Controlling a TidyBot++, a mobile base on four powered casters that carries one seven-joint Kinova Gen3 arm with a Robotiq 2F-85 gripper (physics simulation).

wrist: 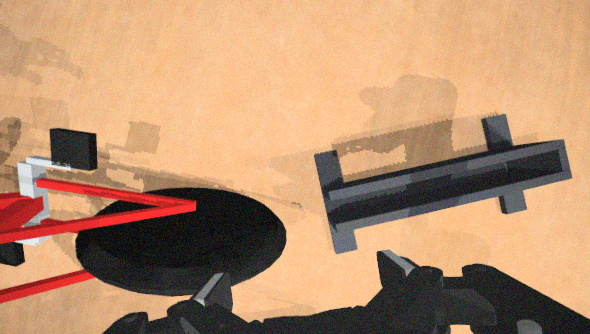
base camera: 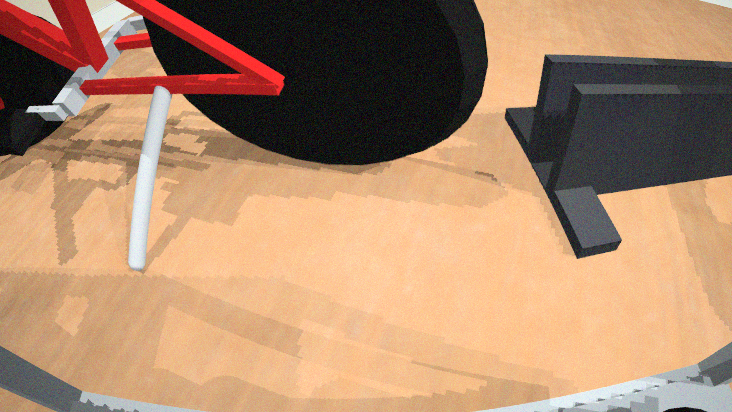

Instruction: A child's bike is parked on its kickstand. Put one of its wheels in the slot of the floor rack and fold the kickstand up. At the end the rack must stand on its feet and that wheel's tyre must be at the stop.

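Places are measured from the arm's base along level axes (x left, y ahead, z down), in millimetres.
Pixels of known places: gripper, fingertip midpoint: (wrist: 304,278).
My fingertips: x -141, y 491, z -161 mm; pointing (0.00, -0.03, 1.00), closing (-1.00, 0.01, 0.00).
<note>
For each thing: its top centre in the pictures, then the offset to it from my fingertips. "*": a spot on its surface instead.
- dark floor rack, middle of its top: (base camera: 717,75) (wrist: 455,185) dx -340, dy -9, dz +397 mm
- white kickstand, surface spot: (base camera: 147,174) * dx +402, dy -87, dz +455 mm
- second black wheel, surface spot: (base camera: 25,81) * dx +825, dy +180, dz +392 mm
- grey crank, middle of its top: (base camera: 86,44) (wrist: 17,203) dx +537, dy +73, dz +329 mm
- black pedal, middle of its top: (wrist: 65,148) dx +412, dy +163, dz +315 mm
The bike's red frame (base camera: 204,84) (wrist: 115,221) and one black wheel (base camera: 327,102) (wrist: 180,240) stand left of the dark floor rack (base camera: 650,127) (wrist: 345,242). The white kickstand (base camera: 147,174) is folded down, its tip at the floor; it cannot be made out in the wrist view. The rack stands on its feet. The open end of its slot (wrist: 425,186) faces the wheel, with a stretch of floor between them; the closed end is at the far right. The wheel is outside the slot. My gripper (wrist: 304,278) is open and empty, seen above the floor between wheel and rack.
The second black wheel (base camera: 25,81) is at the left edge of the base view. A grey crank (base camera: 71,97) (wrist: 30,185) and a black pedal (wrist: 72,148) stick out beside the frame. The grey rim of my base (base camera: 40,381) crosses the bottom of the base view.
</note>
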